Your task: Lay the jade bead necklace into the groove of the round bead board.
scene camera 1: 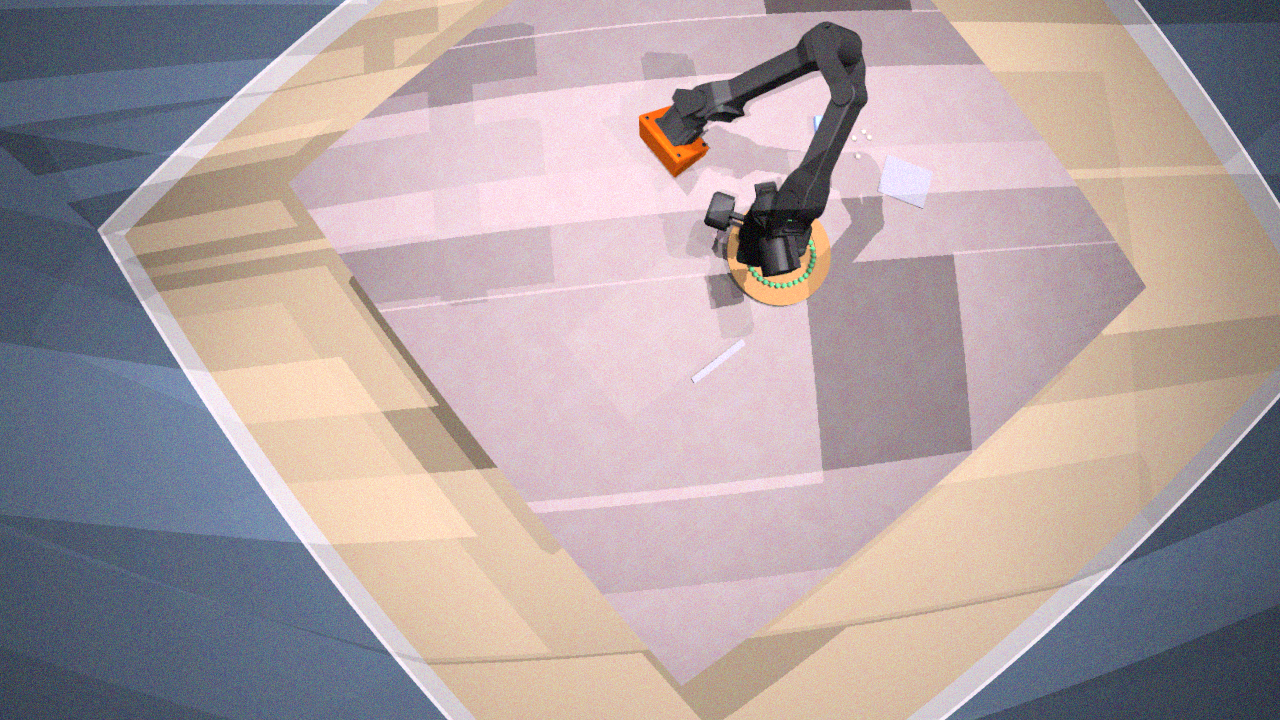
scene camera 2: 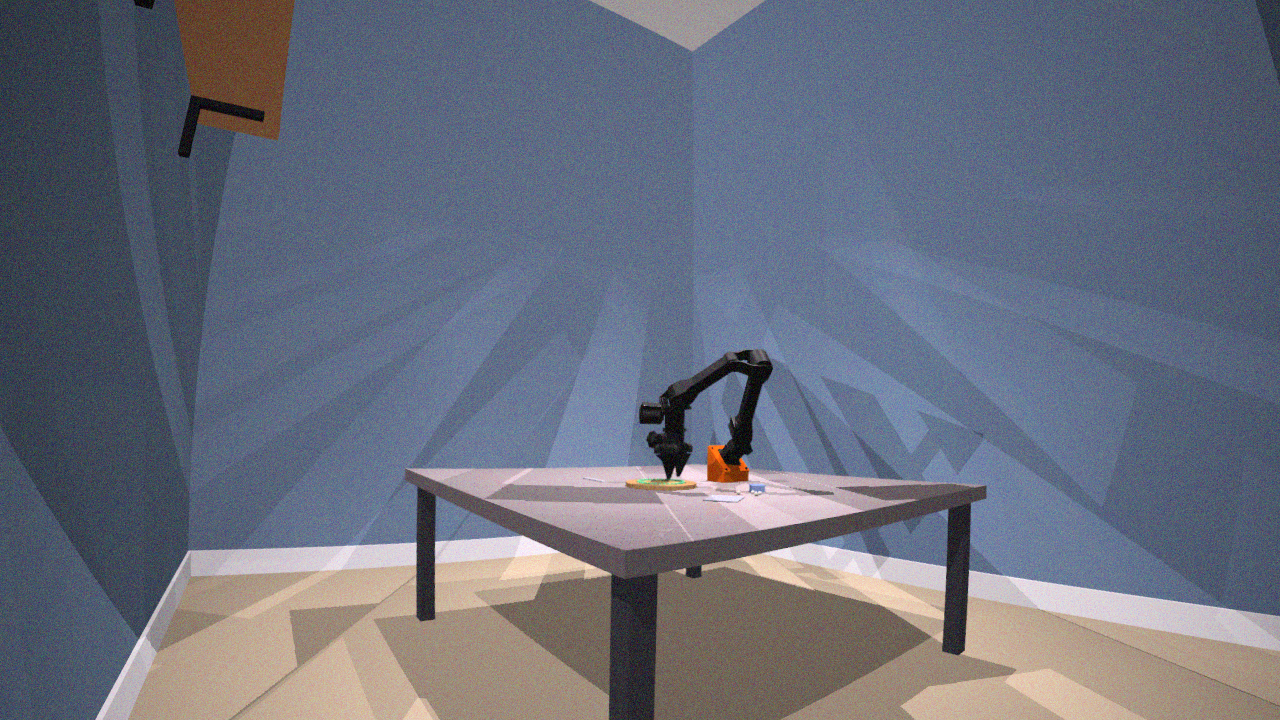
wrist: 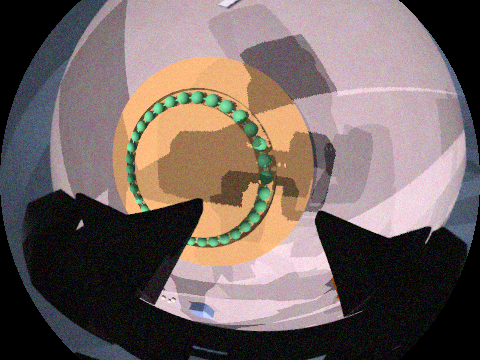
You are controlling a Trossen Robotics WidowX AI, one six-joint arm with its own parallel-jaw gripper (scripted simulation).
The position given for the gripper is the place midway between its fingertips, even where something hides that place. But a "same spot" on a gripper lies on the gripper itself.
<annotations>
gripper: scene camera 1 751, 232; scene camera 2; wrist
same spot on gripper: (wrist: 138, 252) = (scene camera 2: 666, 457)
</annotations>
